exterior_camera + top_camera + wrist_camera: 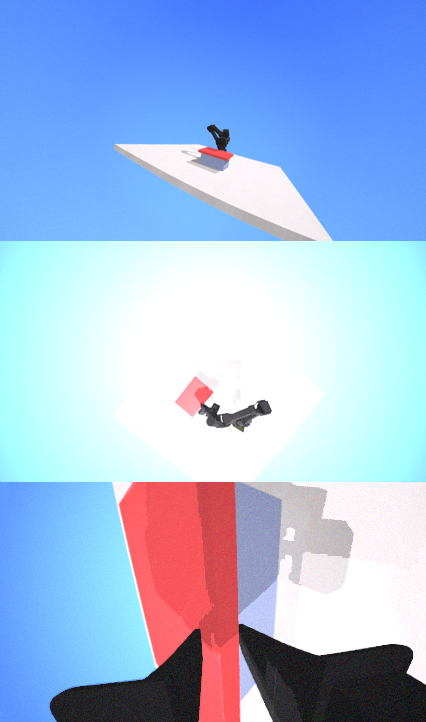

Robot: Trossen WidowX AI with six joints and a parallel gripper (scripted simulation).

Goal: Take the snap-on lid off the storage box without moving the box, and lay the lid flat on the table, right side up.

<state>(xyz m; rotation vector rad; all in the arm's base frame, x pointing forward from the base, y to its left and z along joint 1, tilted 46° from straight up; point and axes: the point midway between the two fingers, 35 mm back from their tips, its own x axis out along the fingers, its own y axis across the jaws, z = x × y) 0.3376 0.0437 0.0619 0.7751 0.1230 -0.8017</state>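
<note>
My gripper tip is 80 mm short of the red lid and 10 mm to the left of it. The rest, counted from my gripper tip: storage box: 70 mm ahead, 60 mm below, 10 mm to the right.
</note>
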